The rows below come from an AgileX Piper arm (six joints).
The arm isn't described. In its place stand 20 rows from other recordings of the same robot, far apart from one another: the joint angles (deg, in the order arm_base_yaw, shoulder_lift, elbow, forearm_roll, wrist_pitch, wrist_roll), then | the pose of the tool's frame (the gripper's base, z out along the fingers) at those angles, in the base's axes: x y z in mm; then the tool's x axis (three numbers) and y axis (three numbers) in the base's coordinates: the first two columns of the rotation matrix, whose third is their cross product.
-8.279 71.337 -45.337 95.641 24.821 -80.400 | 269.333 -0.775 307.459 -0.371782 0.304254 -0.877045 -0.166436 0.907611 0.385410
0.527 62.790 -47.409 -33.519 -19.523 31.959 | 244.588 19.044 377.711 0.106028 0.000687 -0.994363 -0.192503 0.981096 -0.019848
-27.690 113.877 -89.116 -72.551 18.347 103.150 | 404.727 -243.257 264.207 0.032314 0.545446 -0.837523 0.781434 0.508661 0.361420
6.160 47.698 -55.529 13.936 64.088 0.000 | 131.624 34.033 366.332 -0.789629 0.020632 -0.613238 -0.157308 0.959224 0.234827
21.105 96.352 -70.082 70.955 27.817 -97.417 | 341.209 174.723 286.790 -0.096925 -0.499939 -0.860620 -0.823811 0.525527 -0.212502
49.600 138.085 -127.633 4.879 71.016 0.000 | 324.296 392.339 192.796 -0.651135 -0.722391 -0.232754 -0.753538 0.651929 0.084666
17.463 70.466 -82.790 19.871 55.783 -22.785 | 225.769 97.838 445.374 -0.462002 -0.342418 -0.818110 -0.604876 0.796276 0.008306
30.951 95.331 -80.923 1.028 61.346 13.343 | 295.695 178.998 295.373 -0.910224 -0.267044 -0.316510 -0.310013 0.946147 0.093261
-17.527 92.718 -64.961 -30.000 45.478 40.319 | 303.760 -129.953 250.015 -0.679921 0.522043 -0.514954 0.677137 0.716492 -0.167705
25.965 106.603 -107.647 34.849 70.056 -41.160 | 340.920 220.388 364.297 -0.405001 -0.634778 -0.658052 -0.903100 0.390119 0.179495
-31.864 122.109 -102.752 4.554 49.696 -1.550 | 402.972 -243.989 219.167 -0.750591 0.495249 -0.437426 0.522852 0.849933 0.065109
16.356 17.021 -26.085 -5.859 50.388 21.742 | 52.288 7.887 271.281 -0.606641 0.142991 -0.782010 -0.034042 0.978116 0.205258
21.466 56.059 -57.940 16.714 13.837 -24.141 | 193.974 83.001 420.584 -0.043876 -0.164334 -0.985428 -0.438865 0.889280 -0.128760
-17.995 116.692 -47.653 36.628 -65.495 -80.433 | 333.922 -160.408 137.279 -0.719220 -0.555203 -0.417698 0.294224 0.301239 -0.907021
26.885 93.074 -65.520 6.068 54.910 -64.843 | 276.155 148.836 238.590 -0.007055 -0.983762 -0.179340 -0.987733 0.034833 -0.152218
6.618 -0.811 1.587 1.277 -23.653 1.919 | 45.762 4.490 240.529 0.457863 0.107364 -0.882516 -0.132256 0.989861 0.051807
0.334 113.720 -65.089 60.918 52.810 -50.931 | 360.727 65.458 145.431 -0.959096 -0.050029 -0.278624 -0.229139 0.715148 0.660347
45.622 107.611 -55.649 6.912 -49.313 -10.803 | 285.688 280.085 215.586 0.096897 -0.056834 -0.993670 -0.641227 0.759995 -0.105997
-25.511 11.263 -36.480 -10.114 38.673 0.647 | 18.956 -20.110 348.586 -0.191625 -0.048139 -0.980287 0.505941 0.851016 -0.140692
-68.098 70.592 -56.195 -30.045 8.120 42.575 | 98.704 -262.762 357.227 0.107356 0.324485 -0.939779 0.950602 0.243407 0.192636
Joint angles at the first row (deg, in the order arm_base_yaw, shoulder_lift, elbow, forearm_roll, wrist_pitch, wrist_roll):
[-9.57, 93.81, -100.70, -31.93, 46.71, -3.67]
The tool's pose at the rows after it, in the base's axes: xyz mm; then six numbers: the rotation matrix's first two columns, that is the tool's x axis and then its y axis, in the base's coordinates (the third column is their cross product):
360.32 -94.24 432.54 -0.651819 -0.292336 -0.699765 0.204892 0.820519 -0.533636
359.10 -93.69 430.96 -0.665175 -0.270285 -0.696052 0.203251 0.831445 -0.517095
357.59 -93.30 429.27 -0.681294 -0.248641 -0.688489 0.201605 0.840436 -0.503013
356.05 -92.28 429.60 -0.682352 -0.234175 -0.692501 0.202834 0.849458 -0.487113
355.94 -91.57 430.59 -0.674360 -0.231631 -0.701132 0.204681 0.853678 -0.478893
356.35 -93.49 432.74 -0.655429 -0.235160 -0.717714 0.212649 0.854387 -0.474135
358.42 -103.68 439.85 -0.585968 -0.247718 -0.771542 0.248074 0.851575 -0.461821
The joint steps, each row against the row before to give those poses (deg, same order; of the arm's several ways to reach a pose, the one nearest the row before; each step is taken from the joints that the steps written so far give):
[0.00, 0.00, -0.09, 2.02, 0.00, 0.00]
[0.00, 0.00, -0.13, 1.08, 1.44, 0.01]
[0.00, 0.00, -0.12, 0.88, 1.63, 0.00]
[0.00, -0.23, -0.01, 0.95, 0.57, 0.11]
[0.00, -0.13, 0.01, 0.46, -0.39, 0.11]
[-0.45, -0.09, 0.00, 0.37, -1.49, 0.01]
[-2.05, 0.00, -0.13, 0.90, -5.60, 0.11]

